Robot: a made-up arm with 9 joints. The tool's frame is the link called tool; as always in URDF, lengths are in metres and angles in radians. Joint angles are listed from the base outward. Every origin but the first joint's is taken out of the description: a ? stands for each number. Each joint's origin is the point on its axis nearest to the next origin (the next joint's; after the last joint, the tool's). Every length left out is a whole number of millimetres.
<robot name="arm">
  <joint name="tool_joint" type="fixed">
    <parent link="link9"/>
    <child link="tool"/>
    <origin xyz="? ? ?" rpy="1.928 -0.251 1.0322"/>
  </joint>
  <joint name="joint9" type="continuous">
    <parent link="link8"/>
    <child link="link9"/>
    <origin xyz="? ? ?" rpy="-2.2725 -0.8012 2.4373"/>
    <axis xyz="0 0 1"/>
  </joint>
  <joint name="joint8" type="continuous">
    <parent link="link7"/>
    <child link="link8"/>
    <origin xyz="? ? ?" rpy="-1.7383 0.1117 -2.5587"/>
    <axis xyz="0 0 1"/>
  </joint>
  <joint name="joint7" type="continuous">
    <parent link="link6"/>
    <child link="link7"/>
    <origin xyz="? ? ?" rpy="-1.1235 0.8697 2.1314"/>
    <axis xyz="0 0 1"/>
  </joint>
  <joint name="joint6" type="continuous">
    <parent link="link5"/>
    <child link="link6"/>
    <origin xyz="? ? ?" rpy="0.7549 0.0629 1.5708"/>
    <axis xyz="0 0 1"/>
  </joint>
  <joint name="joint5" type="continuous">
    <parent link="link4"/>
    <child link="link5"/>
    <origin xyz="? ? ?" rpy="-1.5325 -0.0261 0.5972"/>
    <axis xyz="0 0 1"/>
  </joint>
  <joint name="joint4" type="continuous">
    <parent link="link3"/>
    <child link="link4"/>
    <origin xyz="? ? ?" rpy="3.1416 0 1.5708"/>
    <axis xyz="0 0 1"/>
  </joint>
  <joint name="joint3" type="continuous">
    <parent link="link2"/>
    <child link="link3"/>
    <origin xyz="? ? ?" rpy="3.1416 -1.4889 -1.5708"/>
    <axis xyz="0 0 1"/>
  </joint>
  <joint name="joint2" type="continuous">
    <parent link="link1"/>
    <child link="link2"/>
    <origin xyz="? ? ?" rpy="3.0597 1.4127 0"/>
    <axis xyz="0 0 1"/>
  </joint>
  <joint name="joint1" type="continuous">
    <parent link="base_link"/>
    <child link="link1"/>
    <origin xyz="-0.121 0.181 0.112" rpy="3.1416 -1.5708 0"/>
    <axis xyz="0 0 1"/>
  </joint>
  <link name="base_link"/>
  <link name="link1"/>
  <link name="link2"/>
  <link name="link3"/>
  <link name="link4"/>
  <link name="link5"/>
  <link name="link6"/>
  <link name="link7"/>
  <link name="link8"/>
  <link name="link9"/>
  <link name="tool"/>
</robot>
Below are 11 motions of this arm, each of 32 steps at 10 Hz.
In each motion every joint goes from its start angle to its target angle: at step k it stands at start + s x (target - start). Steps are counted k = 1, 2, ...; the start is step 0. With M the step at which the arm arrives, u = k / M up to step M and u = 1 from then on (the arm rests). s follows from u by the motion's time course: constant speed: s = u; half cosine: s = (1 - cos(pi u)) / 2; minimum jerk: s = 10 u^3 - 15 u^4 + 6 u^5.
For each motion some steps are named. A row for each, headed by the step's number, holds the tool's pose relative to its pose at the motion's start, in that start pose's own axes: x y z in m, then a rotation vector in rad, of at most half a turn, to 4 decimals.
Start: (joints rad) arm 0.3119 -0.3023 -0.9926 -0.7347 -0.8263 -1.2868 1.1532 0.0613 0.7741
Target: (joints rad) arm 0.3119 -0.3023 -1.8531 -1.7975 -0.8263 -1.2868 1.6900 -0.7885 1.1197
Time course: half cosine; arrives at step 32
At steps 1, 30, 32:
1: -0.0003 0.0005 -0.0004 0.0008 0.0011 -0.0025
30: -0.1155 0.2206 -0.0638 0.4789 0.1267 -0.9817
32: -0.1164 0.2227 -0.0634 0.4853 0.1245 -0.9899

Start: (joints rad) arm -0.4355 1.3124 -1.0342 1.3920 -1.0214 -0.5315 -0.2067 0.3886 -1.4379
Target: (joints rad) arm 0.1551 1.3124 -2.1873 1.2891 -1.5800 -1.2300 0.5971 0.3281 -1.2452
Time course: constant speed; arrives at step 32
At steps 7, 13, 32:
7: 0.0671 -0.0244 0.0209 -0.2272 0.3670 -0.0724
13: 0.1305 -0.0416 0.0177 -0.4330 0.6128 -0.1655
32: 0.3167 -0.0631 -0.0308 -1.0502 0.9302 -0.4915

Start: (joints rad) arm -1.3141 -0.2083 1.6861 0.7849 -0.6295 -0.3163 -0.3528 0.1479 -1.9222
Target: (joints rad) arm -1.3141 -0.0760 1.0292 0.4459 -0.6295 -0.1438 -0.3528 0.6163 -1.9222
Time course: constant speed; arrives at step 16
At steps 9, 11, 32:
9: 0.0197 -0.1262 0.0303 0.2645 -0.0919 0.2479
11: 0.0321 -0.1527 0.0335 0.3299 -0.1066 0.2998
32: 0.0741 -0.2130 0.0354 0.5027 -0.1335 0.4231

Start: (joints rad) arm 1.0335 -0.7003 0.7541 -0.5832 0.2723 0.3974 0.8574 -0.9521 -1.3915
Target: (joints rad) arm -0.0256 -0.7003 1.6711 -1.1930 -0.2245 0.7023 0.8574 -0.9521 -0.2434
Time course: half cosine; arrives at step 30
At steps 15, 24, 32:
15: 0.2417 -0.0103 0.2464 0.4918 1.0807 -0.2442
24: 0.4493 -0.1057 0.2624 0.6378 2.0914 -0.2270
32: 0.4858 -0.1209 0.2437 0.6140 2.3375 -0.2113

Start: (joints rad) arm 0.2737 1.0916 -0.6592 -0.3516 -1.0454 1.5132 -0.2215 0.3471 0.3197
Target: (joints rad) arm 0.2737 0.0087 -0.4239 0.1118 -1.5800 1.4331 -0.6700 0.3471 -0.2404
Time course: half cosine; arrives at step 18
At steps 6, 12, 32:
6: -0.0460 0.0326 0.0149 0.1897 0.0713 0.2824
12: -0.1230 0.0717 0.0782 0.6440 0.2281 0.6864
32: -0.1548 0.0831 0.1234 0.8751 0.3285 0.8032

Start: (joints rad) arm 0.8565 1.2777 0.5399 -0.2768 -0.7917 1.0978 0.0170 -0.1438 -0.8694
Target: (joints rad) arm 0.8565 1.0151 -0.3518 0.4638 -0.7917 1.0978 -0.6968 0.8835 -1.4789
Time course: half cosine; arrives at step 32
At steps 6, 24, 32:
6: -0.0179 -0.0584 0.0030 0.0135 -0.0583 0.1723
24: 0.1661 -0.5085 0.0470 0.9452 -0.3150 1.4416
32: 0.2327 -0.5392 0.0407 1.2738 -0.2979 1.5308

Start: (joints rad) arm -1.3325 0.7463 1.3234 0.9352 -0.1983 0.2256 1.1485 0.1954 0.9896
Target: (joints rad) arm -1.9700 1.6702 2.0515 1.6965 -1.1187 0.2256 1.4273 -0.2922 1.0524
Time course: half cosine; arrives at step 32
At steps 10, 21, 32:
10: -0.1137 -0.0206 0.1128 0.1009 -0.0335 -0.0403
21: -0.4668 -0.1484 0.1740 0.3729 -0.0881 -0.0679
32: -0.6266 -0.2487 0.0803 0.5196 -0.0984 -0.0418

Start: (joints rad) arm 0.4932 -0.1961 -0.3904 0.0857 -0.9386 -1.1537 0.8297 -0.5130 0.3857
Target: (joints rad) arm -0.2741 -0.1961 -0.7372 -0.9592 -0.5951 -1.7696 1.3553 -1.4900 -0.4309
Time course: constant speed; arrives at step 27
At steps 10, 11, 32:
10: -0.1571 0.0106 -0.0105 -0.5286 -0.3709 -0.2413
11: -0.1716 0.0138 -0.0114 -0.5875 -0.4107 -0.2600
32: -0.3609 0.0979 -0.0022 -1.6478 -1.0573 -0.3256

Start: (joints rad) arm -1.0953 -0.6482 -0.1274 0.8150 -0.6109 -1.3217 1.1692 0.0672 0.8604
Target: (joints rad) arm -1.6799 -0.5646 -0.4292 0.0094 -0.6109 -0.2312 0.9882 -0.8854 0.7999
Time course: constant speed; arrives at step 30
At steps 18, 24, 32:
18: 0.0581 0.1332 -0.1571 0.8509 -0.5542 -0.8295
24: 0.0973 0.1600 -0.1821 1.1277 -0.8137 -1.0218
32: 0.1356 0.1726 -0.1919 1.3964 -1.1113 -1.1491

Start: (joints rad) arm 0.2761 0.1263 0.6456 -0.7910 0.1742 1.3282 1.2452 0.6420 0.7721
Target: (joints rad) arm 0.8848 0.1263 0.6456 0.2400 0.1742 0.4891 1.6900 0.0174 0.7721
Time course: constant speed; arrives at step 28
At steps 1, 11, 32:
1: 0.0048 -0.0122 -0.0093 -0.0263 -0.0051 -0.0283
11: 0.0370 -0.1562 -0.0877 -0.3150 -0.0276 -0.3625
32: -0.0325 -0.4203 -0.1293 -0.9045 0.0131 -1.0621

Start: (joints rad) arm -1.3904 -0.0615 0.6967 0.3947 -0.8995 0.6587 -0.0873 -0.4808 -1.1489
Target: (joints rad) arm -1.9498 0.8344 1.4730 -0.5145 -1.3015 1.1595 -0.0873 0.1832 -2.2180
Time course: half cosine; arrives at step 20
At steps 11, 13, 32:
11: 0.2104 0.1860 -0.1841 0.7100 -1.3834 -0.2055
13: 0.2799 0.2580 -0.1596 0.9112 -1.6851 -0.3932
32: 0.3756 0.3669 -0.0274 1.2816 -2.0763 -0.9482

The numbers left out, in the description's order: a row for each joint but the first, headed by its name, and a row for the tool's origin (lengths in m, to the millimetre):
tool: 0.033 -0.129 0
joint9: 0.099 0.005 0
joint8: -0.013 0.025 0
joint7: -0.285 -0.052 0
joint6: 0.082 -0.027 0
joint5: -0.054 0.045 0
joint4: 0.26 0.212 0
joint3: -0.023 -0.375 0
joint2: 0.005 0.019 0

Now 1 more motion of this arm.
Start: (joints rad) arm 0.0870 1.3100 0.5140 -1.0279 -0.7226 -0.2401 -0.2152 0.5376 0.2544
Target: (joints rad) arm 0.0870 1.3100 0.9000 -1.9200 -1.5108 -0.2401 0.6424 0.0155 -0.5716
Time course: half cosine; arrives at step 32
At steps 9, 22, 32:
9: -0.0422 -0.0244 0.0180 0.1579 -0.1058 0.0368
22: -0.1913 -0.2482 0.0800 0.5502 -0.2232 0.2922
32: -0.2143 -0.3944 0.0800 0.6198 -0.2292 0.4695

